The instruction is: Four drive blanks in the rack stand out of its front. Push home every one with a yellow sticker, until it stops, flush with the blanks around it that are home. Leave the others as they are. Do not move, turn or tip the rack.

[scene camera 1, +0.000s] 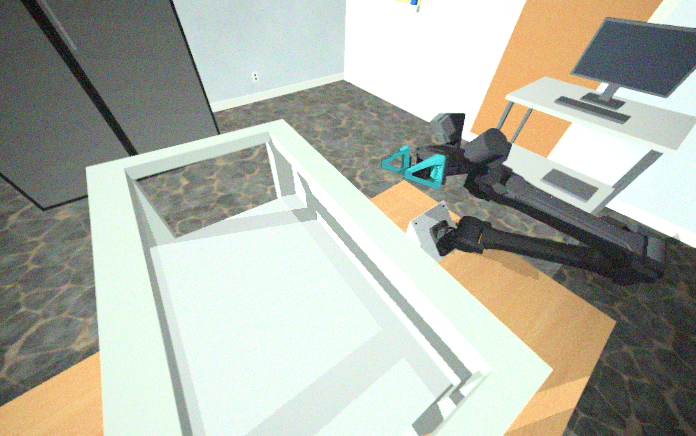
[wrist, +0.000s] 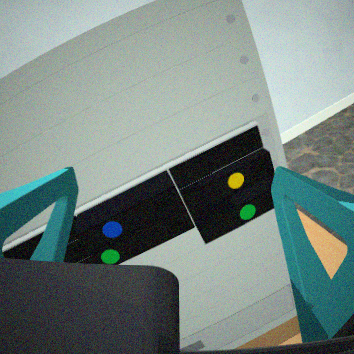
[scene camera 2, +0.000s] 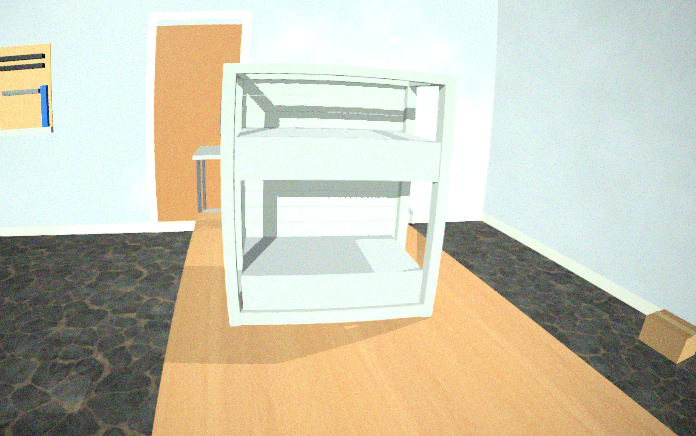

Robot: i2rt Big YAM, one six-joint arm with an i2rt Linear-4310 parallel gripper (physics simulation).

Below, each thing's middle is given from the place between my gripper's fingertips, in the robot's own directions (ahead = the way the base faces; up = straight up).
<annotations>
Now: hand 290 mm short of the pale rack [scene camera 1: 315, 306], 90 mm to the right of it and 210 mm above it.
</annotations>
